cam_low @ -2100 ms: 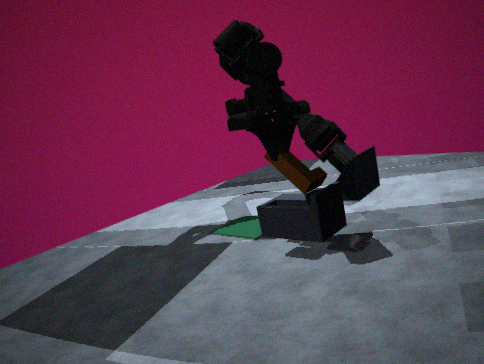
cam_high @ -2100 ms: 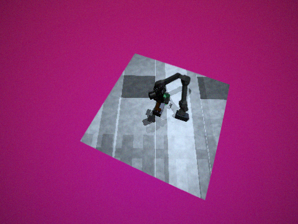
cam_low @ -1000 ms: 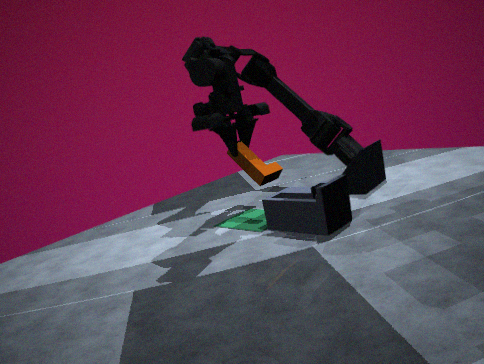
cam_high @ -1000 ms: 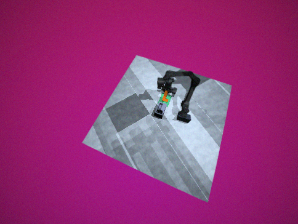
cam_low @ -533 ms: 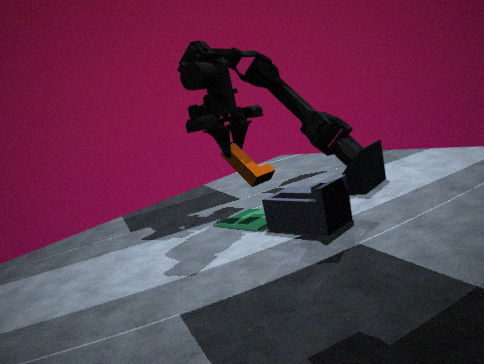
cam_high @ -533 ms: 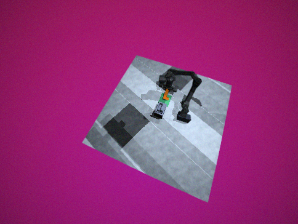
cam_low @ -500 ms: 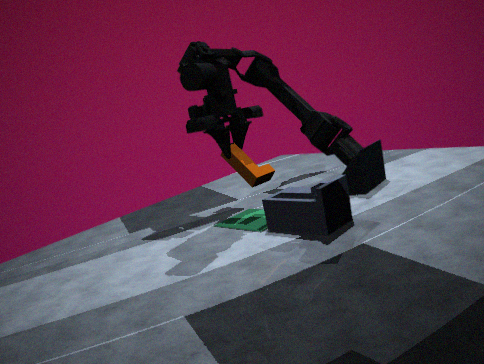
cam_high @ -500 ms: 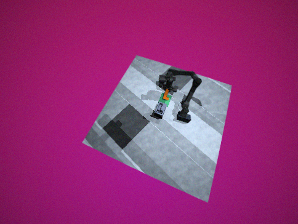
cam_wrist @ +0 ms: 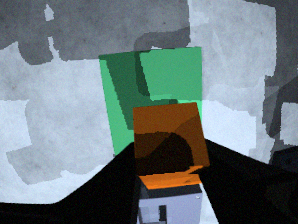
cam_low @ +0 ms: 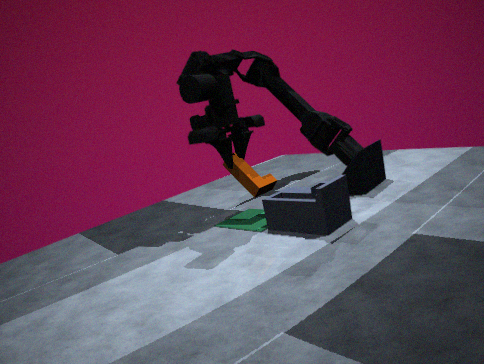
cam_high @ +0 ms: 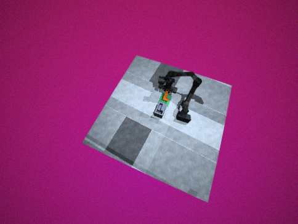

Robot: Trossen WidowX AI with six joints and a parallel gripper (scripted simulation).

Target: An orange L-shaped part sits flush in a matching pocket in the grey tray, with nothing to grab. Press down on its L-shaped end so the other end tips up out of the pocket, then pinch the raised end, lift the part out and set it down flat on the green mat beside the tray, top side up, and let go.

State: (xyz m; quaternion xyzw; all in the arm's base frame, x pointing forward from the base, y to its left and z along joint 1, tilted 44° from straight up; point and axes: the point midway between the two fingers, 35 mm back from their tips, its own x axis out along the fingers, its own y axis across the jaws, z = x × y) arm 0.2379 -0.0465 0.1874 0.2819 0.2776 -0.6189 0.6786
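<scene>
The green mat is 140 mm below my gripper tip and 20 mm to the left of it. From my gripper tip the other things lie so: orange L-shaped part (30 mm to the left, 30 mm below, 20 mm behind).
</scene>
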